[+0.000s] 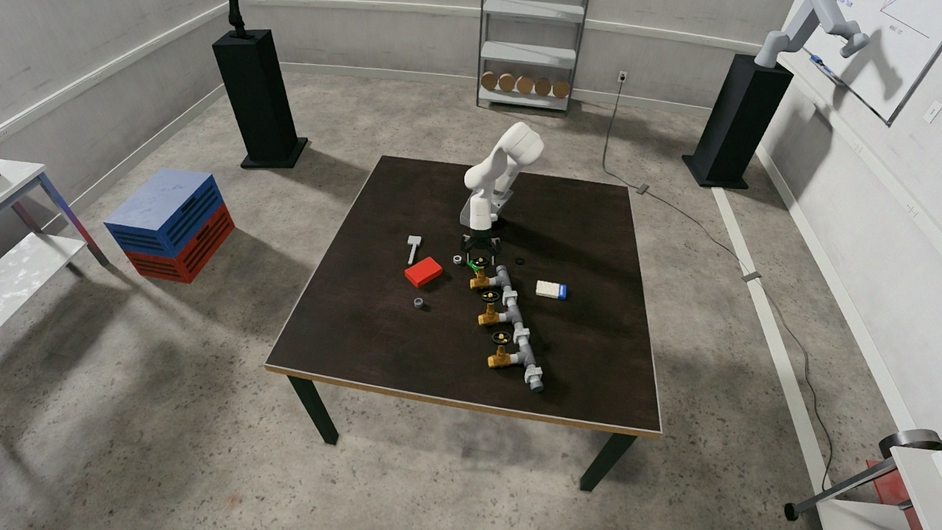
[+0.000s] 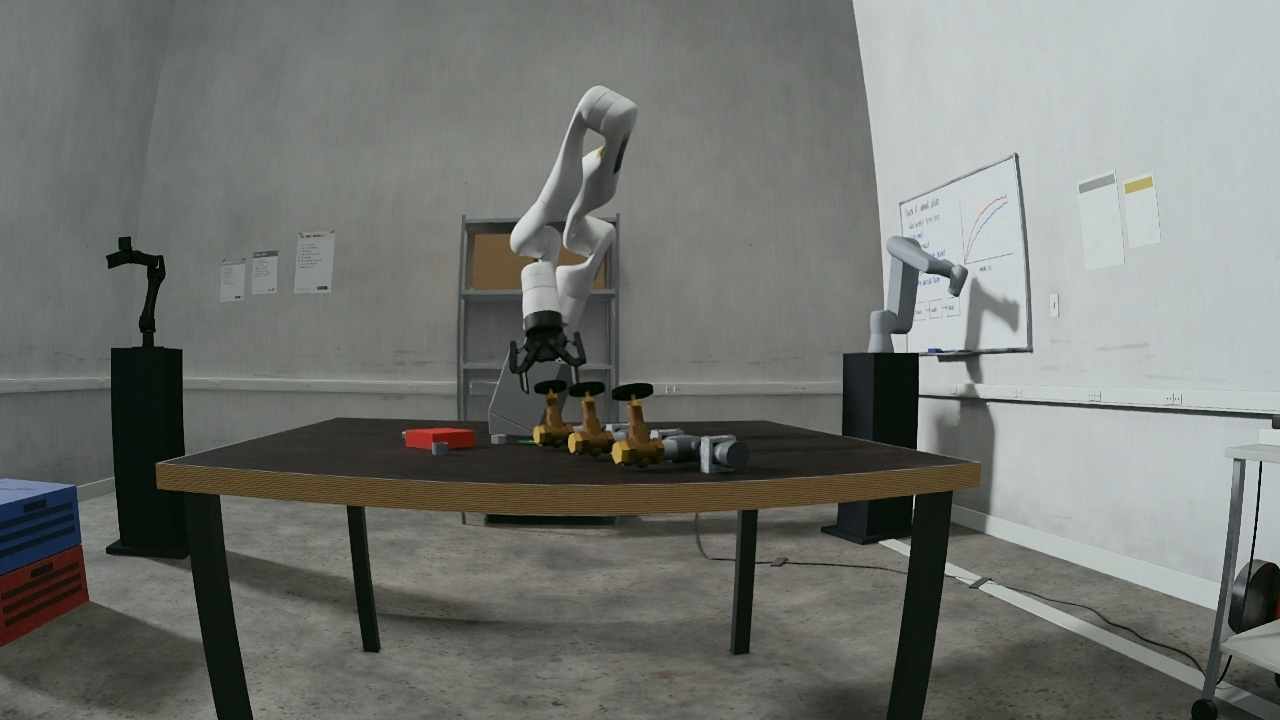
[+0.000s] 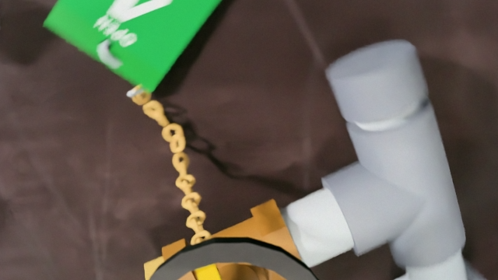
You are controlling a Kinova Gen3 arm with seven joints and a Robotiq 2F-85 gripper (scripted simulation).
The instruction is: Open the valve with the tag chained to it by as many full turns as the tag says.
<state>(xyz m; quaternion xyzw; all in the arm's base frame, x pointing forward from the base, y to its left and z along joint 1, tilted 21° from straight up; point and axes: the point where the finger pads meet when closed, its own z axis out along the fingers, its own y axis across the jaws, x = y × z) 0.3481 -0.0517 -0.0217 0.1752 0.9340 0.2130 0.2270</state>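
My gripper is now 9 cm past the green tag, 2 cm to the left of it and 11 cm above it. The rest, counted from my hand: white-and-blue box 4 cm ahead, 27 cm to the left, 11 cm below; red block 3 cm behind, 22 cm to the right, 10 cm below; small grey ring 12 cm ahead, 22 cm to the right, 11 cm below.
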